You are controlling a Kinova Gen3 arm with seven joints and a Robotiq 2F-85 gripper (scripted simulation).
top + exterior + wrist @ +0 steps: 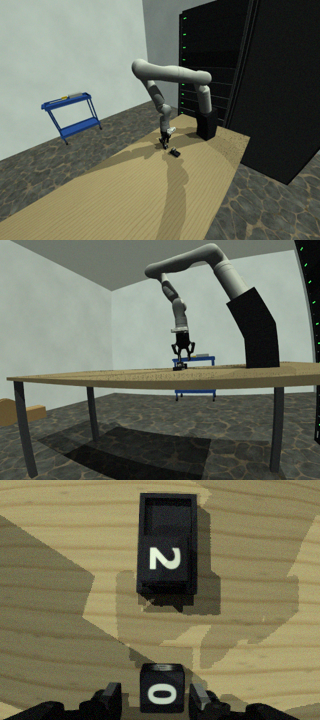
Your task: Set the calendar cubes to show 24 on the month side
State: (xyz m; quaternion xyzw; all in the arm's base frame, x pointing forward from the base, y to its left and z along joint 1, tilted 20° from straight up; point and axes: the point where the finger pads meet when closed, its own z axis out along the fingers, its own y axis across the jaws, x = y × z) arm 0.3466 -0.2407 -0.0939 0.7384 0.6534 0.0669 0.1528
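Now: the black cube 4 cm below my hand. Also, from my hand: black tray (10 cm to the left, 5 cm below, 2 cm ahead); then black date cube (8 cm to the left, 3 cm below, 2 cm ahead).
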